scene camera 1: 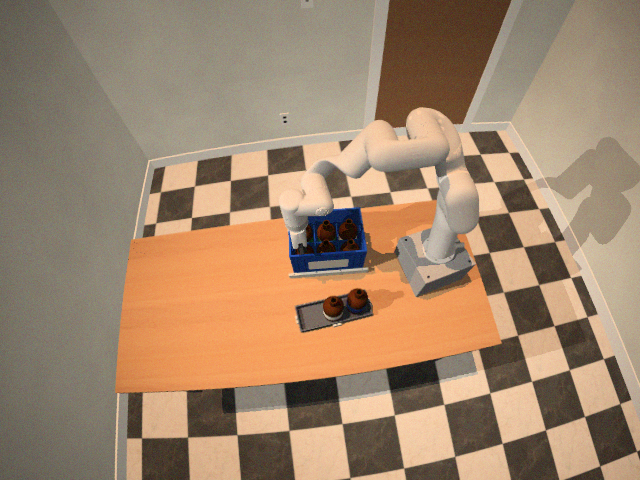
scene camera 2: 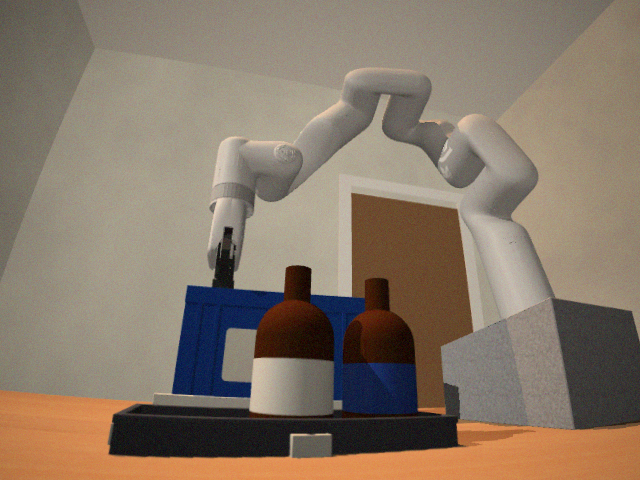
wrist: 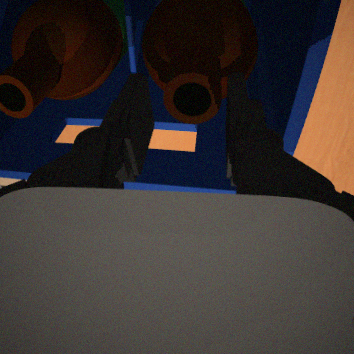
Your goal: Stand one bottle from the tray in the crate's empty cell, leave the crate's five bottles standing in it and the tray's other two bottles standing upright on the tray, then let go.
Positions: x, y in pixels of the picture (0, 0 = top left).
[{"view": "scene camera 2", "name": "blue-labelled bottle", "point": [379, 380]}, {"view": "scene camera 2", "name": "white-labelled bottle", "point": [293, 368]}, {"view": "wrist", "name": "my gripper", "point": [187, 98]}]
